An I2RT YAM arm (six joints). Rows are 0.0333 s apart.
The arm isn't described. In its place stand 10 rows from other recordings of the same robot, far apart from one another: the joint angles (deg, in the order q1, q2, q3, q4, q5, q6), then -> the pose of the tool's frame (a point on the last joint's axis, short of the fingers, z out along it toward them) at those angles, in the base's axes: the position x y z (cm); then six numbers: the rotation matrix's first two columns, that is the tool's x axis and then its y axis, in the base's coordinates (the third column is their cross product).
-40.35 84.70 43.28 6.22 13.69 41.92 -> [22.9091, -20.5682, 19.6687, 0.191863, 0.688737, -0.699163, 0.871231, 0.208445, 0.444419]
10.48 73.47 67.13 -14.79 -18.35 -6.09 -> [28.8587, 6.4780, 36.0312, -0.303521, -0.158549, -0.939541, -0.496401, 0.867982, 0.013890]
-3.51 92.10 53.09 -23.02 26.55 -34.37 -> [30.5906, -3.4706, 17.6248, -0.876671, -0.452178, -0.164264, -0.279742, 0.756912, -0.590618]
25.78 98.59 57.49 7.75 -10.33 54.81 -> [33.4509, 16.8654, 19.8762, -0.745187, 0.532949, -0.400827, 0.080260, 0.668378, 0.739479]
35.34 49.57 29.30 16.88 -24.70 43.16 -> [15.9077, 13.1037, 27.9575, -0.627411, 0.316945, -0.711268, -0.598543, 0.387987, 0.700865]
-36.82 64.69 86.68 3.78 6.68 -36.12 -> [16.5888, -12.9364, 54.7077, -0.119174, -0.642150, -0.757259, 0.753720, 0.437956, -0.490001]
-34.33 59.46 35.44 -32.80 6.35 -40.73 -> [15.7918, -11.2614, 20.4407, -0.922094, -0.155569, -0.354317, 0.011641, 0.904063, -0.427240]
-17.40 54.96 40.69 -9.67 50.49 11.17 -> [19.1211, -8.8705, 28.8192, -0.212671, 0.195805, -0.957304, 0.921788, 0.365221, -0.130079]
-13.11 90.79 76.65 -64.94 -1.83 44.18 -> [28.9160, -6.6175, 26.8210, -0.531927, 0.839081, -0.114004, 0.824818, 0.543877, 0.154509]
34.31 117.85 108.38 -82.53 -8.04 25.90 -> [32.0200, 22.4536, 25.6612, -0.984613, -0.148291, 0.092450, -0.137865, 0.984268, 0.110495]
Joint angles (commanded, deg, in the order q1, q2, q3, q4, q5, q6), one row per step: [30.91, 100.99, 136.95, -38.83, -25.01, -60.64]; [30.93, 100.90, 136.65, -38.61, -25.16, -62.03]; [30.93, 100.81, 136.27, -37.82, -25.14, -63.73]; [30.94, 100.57, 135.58, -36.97, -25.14, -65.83]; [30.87, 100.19, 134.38, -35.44, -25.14, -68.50]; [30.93, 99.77, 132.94, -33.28, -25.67, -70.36]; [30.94, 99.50, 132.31, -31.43, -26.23, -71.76]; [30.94, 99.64, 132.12, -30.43, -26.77, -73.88]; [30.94, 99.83, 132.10, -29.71, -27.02, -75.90]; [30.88, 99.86, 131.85, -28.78, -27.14, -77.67]
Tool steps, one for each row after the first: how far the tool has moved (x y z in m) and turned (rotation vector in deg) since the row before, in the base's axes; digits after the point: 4 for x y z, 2 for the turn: [0.0001, 0.0003, -0.0005, -0.76, -1.16, 0.23]; [0.0005, 0.0003, 0.0002, -0.69, -1.84, 0.05]; [0.0003, 0.0003, -0.0004, -0.97, -2.08, 0.08]; [0.0011, 0.0002, -0.0008, -1.13, -2.82, 0.00]; [0.0008, 0.0012, -0.0006, -0.44, -2.52, 0.61]; [-0.0004, 0.0002, 0.0019, 0.00, -2.45, 0.56]; [0.0011, 0.0010, 0.0001, -0.81, -2.37, 0.48]; [0.0011, 0.0008, 0.0001, -0.82, -2.15, 0.18]; [0.0010, 0.0002, 0.0003, -0.61, -2.06, -0.02]
